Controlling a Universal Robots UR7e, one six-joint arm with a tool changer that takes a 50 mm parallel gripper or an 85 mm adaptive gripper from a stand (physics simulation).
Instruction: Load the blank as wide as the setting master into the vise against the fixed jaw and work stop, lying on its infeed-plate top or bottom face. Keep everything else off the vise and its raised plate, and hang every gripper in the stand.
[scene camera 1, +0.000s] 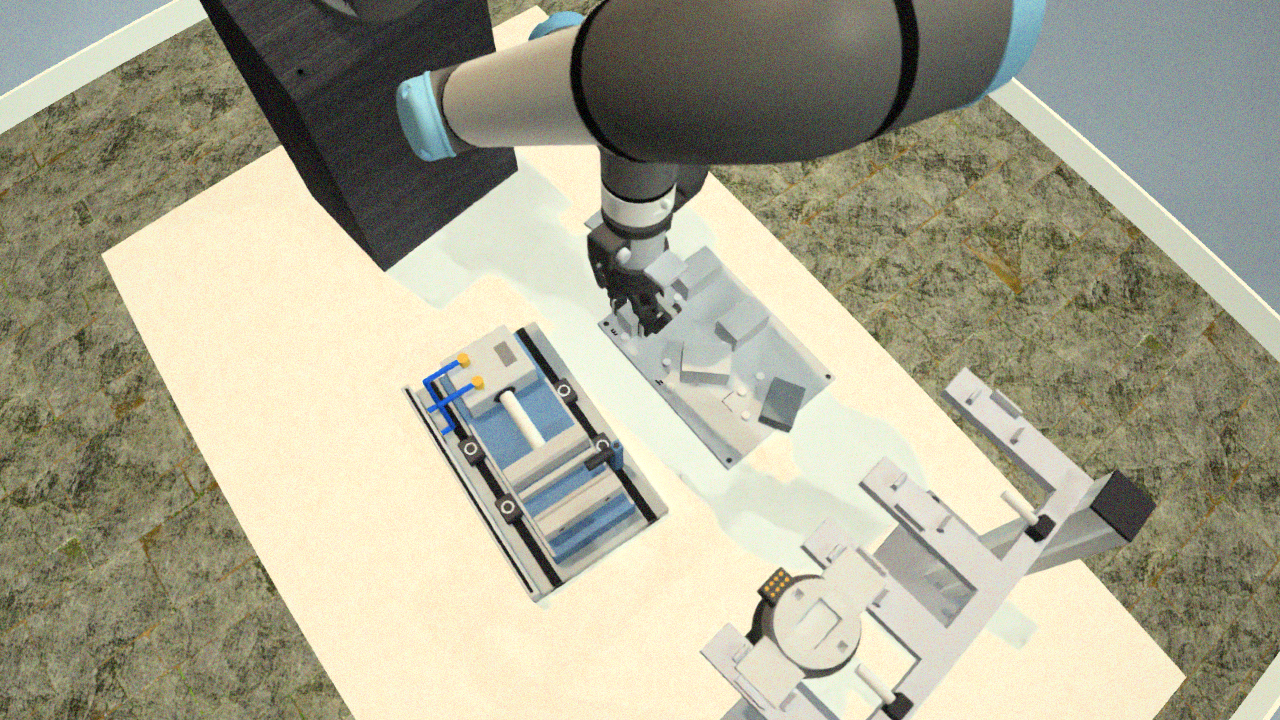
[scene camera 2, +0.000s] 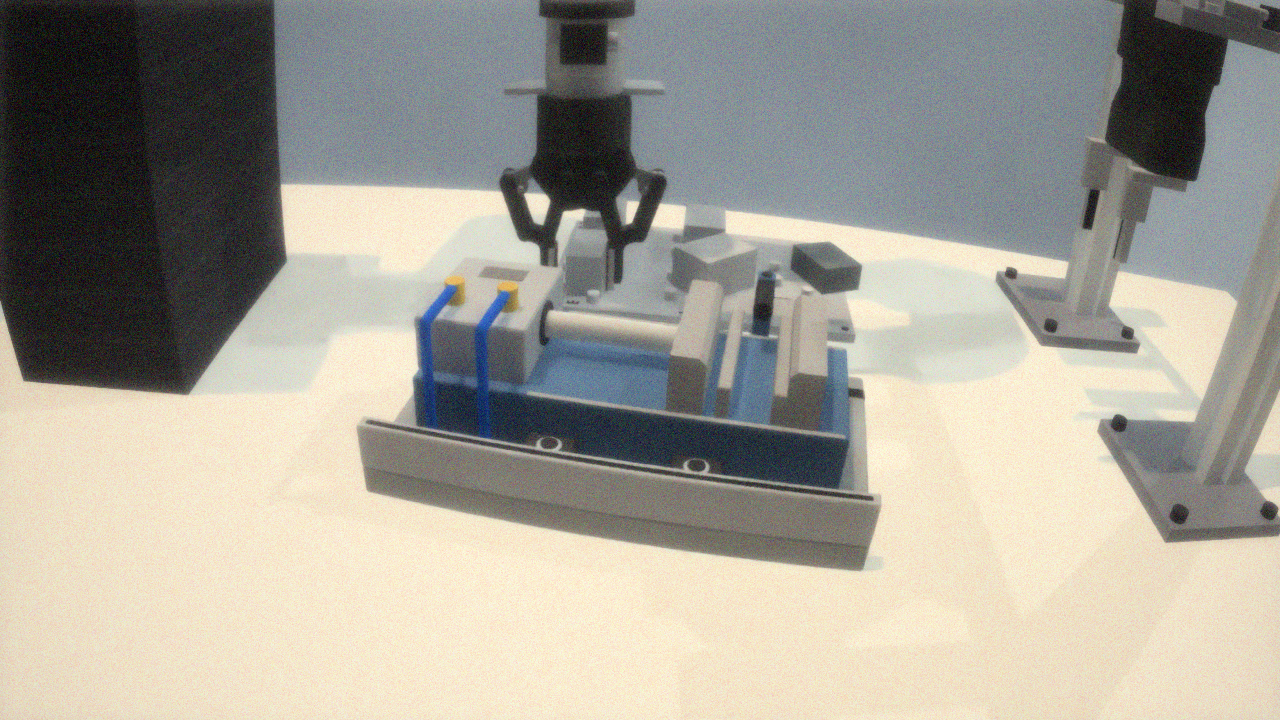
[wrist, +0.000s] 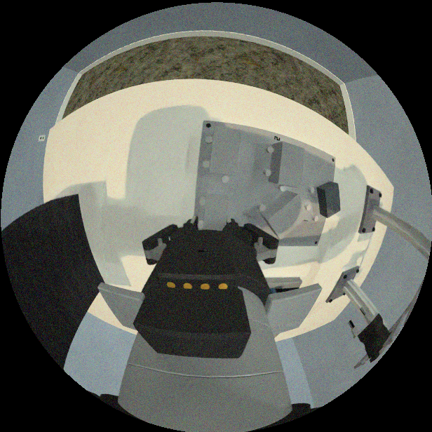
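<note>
My 85 mm adaptive gripper (scene camera 1: 639, 322) (scene camera 2: 581, 268) (wrist: 213, 221) points down at the infeed plate's near-left corner. Its partly spread fingers stand on either side of a light grey block (scene camera 2: 586, 259) (wrist: 215, 207), with a gap at the left finger. Other light grey blocks (scene camera 1: 698, 271) (scene camera 1: 741, 322) (scene camera 1: 705, 367) and a dark grey block (scene camera 1: 783, 402) (scene camera 2: 825, 265) (wrist: 329, 199) lie on the infeed plate (scene camera 1: 693, 420) (wrist: 235, 185). The vise (scene camera 1: 559, 416) (scene camera 2: 608, 429) has no block between moving jaw (scene camera 2: 693, 349) and fixed jaw (scene camera 2: 810, 358); the work stop (scene camera 1: 599, 454) (scene camera 2: 763, 300) is beside them.
The stand (scene camera 1: 993, 600) is at the right; another gripper (scene camera 1: 810, 617) (scene camera 2: 1168, 98) (wrist: 374, 337) hangs in it. A tall black block (scene camera 1: 384, 134) (scene camera 2: 134, 197) (wrist: 50, 270) stands at the left. Blue hoses (scene camera 1: 438, 380) (scene camera 2: 483, 367) run beside the vise cylinder.
</note>
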